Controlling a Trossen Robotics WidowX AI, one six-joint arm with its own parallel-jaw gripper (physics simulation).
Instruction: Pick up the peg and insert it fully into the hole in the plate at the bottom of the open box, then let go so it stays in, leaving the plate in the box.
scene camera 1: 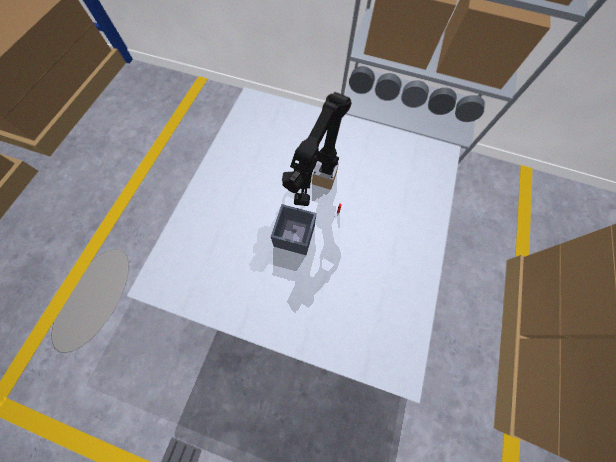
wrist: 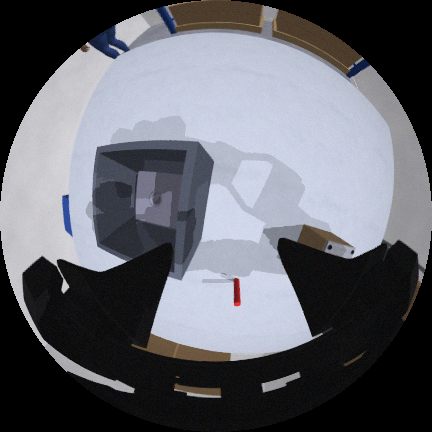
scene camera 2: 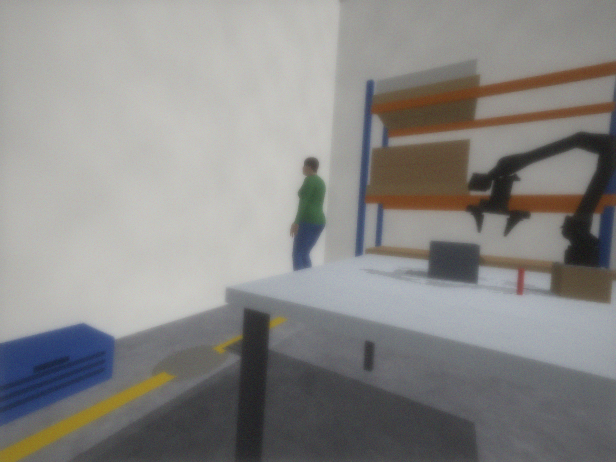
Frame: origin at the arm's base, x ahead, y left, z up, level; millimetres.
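Seen in the pictures: gripper, fingertip midpoint: (scene camera 1: 301, 195) (wrist: 225, 247) (scene camera 2: 491, 234); arm's base at its link origin: (scene camera 1: 327, 168) (scene camera 2: 581, 265).
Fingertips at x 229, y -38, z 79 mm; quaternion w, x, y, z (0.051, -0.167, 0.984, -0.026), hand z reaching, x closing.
Offsets run from my fingertips to a thing's top centre. Level surfaces: height alone.
The red peg {dz -98, dx -77, dy +164 mm} (scene camera 1: 339, 208) (scene camera 2: 520, 281) (wrist: 237, 292) stands upright on the white table, beside the dark grey open box {dz -40, dx +121, dy +16 mm} (scene camera 1: 290, 245) (scene camera 2: 454, 261) (wrist: 201, 200) and apart from it. The pale plate {dz -117, dx +121, dy +16 mm} (scene camera 1: 300, 229) (wrist: 145, 192) lies at the bottom of the box, with a round hole near its middle; scene camera 2 does not show it. My gripper (scene camera 1: 303, 188) (scene camera 2: 493, 233) (wrist: 225, 247) is open and empty. It hangs well above the table, pointing down, higher than the box rim and the peg. In the wrist view the peg shows low between the two fingers, and the left fingertip overlaps the box corner.
A brown block (scene camera 1: 322, 181) (scene camera 2: 582, 283) (wrist: 319, 237) sits by the arm's base, near the peg. Arm shadows fall across the white table {dz -178 mm} (scene camera 1: 390, 300) (scene camera 2: 400, 305) (wrist: 300, 110). A person (scene camera 2: 312, 204) stands behind the table, left of the orange and blue rack (scene camera 2: 365, 175).
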